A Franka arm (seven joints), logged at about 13 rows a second.
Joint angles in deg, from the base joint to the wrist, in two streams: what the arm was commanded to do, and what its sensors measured. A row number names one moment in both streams.
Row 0, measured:
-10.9 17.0 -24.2 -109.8 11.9 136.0 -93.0
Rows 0 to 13, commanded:
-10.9 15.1 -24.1 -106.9 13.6 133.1 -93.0
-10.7 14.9 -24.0 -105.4 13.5 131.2 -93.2
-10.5 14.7 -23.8 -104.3 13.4 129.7 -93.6
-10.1 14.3 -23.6 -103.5 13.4 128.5 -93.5
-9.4 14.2 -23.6 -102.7 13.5 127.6 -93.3
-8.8 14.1 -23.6 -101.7 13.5 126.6 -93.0
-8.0 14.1 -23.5 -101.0 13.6 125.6 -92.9
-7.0 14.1 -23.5 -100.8 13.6 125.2 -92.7
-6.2 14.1 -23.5 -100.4 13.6 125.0 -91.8
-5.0 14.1 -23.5 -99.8 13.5 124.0 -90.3
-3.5 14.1 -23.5 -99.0 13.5 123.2 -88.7
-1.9 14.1 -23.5 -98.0 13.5 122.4 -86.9
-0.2 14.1 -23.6 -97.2 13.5 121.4 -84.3
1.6 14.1 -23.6 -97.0 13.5 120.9 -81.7
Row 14, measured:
-2.1 14.2 -23.2 -99.4 12.3 124.0 -86.9
